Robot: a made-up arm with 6 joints.
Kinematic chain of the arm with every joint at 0, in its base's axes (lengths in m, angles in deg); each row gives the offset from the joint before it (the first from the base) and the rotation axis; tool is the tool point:
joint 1: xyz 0 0 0.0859 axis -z
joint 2: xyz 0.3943 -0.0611 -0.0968 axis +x
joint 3: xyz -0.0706 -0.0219 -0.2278 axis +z
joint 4: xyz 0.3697 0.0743 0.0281 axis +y
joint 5: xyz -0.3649 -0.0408 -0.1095 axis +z
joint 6: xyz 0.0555 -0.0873 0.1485 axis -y
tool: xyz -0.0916 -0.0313 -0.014
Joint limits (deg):
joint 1: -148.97..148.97
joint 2: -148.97..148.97
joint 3: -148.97..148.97
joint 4: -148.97..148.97
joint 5: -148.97..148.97
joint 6: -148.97..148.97
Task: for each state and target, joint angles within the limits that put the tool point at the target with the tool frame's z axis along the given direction. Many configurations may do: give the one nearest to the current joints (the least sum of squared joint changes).
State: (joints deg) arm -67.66 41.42 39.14 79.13 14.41 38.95
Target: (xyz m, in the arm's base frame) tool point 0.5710 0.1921 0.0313 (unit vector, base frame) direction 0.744 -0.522 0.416
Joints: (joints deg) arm -32.90 58.31 19.78 76.26 13.32 59.66
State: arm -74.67 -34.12 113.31 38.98 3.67 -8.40
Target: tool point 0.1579 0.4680 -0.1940 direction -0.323 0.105 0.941
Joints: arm -105.69 -47.84 115.47 -10.88 -7.41 21.96
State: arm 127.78 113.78 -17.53 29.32 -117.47 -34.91
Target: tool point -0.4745 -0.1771 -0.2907 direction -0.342 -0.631 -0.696
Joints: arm 147.52 146.65 -38.90 64.52 -72.82 -7.85
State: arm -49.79 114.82 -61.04 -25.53 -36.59 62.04
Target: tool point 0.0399 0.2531 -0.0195 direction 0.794 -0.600 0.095
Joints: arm -60.29 104.14 -38.32 9.90 -21.51 29.84
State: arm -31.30 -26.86 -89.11 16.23 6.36 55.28
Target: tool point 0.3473 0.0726 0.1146 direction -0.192 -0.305 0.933
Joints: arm -54.84 -22.21 -89.04 60.58 32.83 42.47
